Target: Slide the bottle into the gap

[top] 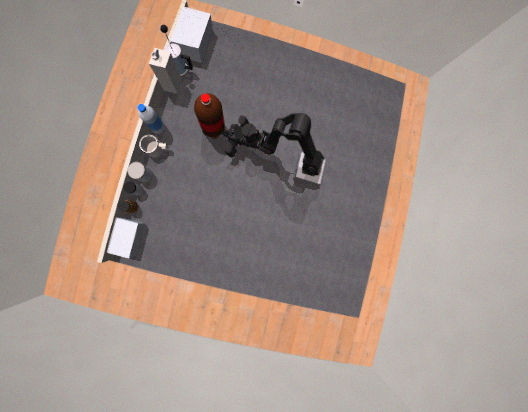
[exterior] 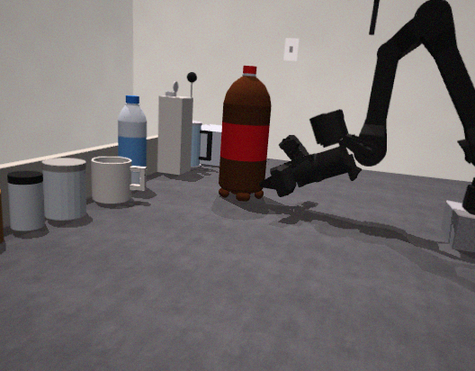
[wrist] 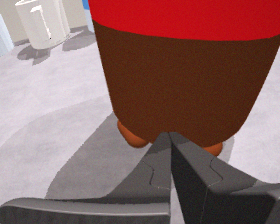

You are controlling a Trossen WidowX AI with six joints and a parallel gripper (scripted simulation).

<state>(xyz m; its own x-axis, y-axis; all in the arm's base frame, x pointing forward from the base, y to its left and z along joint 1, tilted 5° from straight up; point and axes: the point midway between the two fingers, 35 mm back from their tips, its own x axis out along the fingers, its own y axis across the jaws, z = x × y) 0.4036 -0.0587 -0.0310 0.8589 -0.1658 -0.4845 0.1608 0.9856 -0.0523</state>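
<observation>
The brown cola bottle is 100 mm above my hand, 90 mm ahead of it and 30 mm to the right of it. Also, from my hand: white microwave-like box 450 mm to the right, 300 mm ahead; then blue-capped water bottle 340 mm ahead, 50 mm above, 30 mm to the left; then blue pitcher 310 mm ahead, 290 mm to the right, 80 mm above.
</observation>
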